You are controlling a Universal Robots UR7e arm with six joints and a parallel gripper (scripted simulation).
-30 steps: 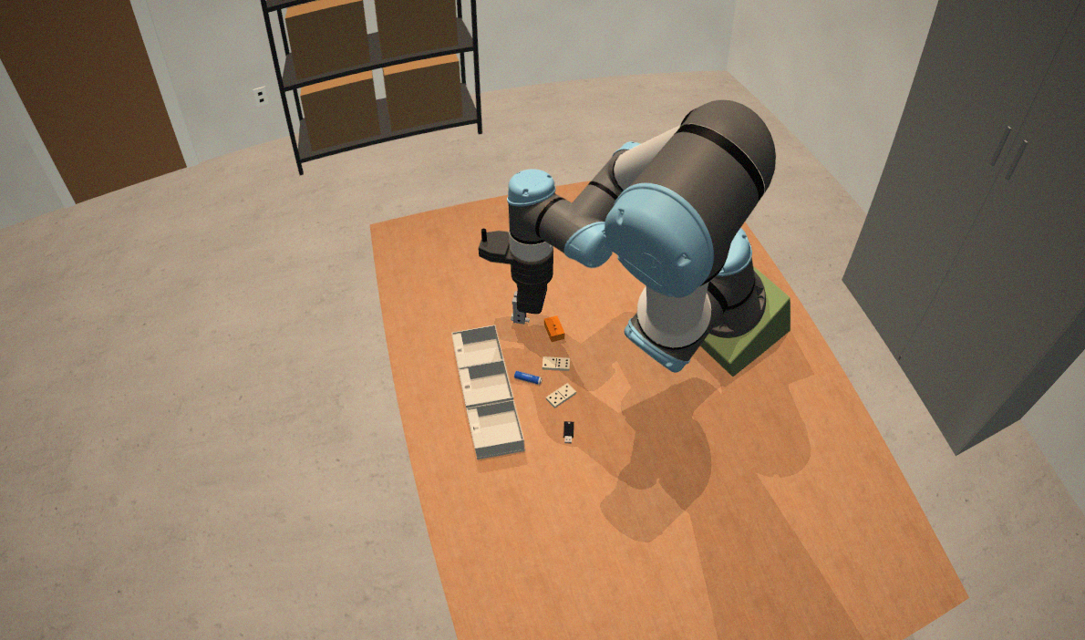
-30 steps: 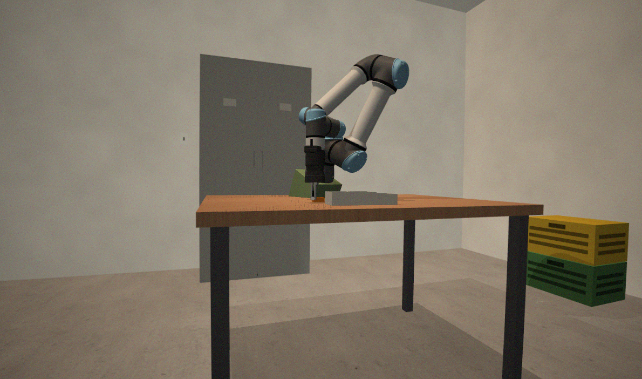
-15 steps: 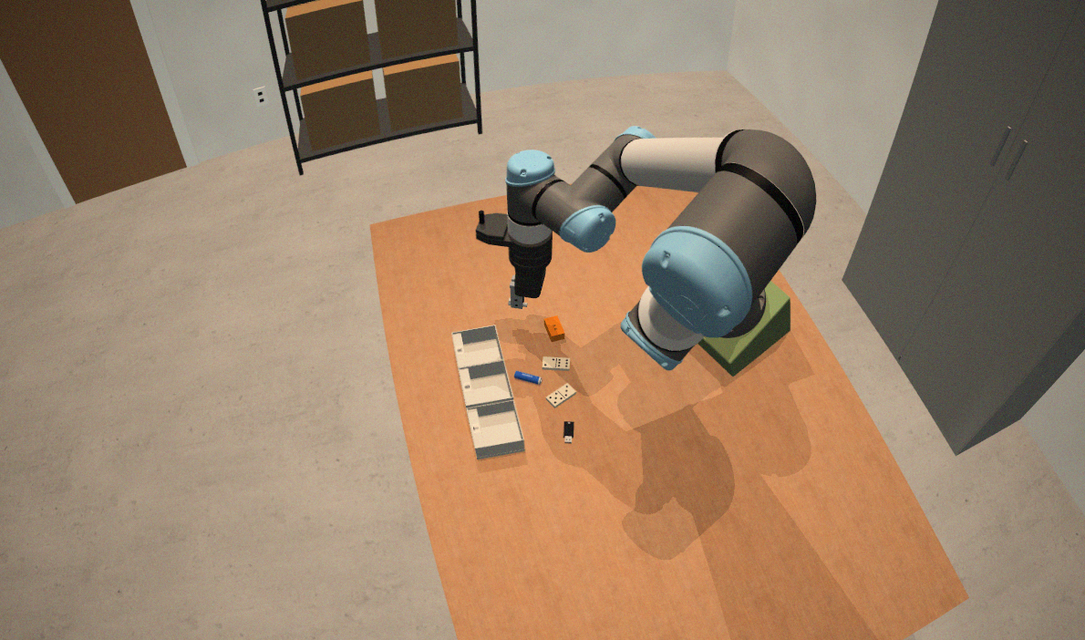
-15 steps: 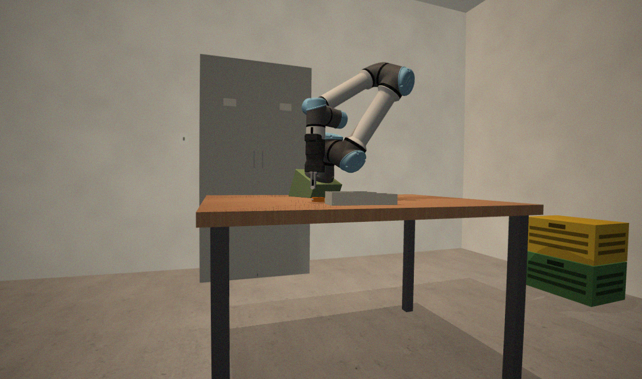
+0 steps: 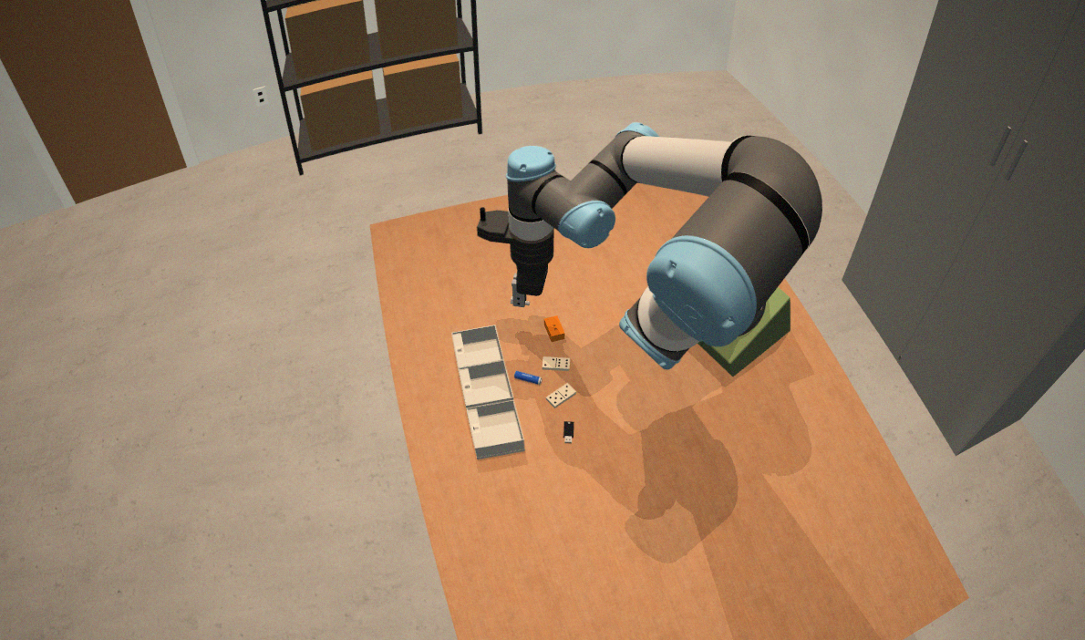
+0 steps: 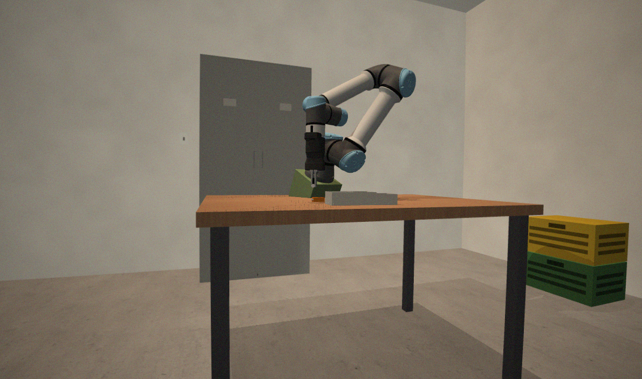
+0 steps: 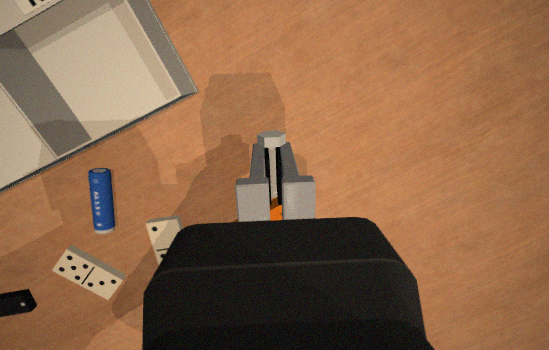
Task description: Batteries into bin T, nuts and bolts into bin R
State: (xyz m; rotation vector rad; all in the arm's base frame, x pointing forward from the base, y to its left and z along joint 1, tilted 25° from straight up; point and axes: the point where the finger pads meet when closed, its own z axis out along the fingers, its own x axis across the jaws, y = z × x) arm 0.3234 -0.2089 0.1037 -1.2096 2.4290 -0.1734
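My gripper is now 130 mm to the right of the blue cylindrical battery, 70 mm above it and 40 mm short of it. From my hand the other things lie so: grey bolt: 10 mm below; then orange 9 V battery: 70 mm below, 50 mm behind, 40 mm to the left; then grey bin row: 130 mm to the left, 130 mm ahead, 50 mm below.
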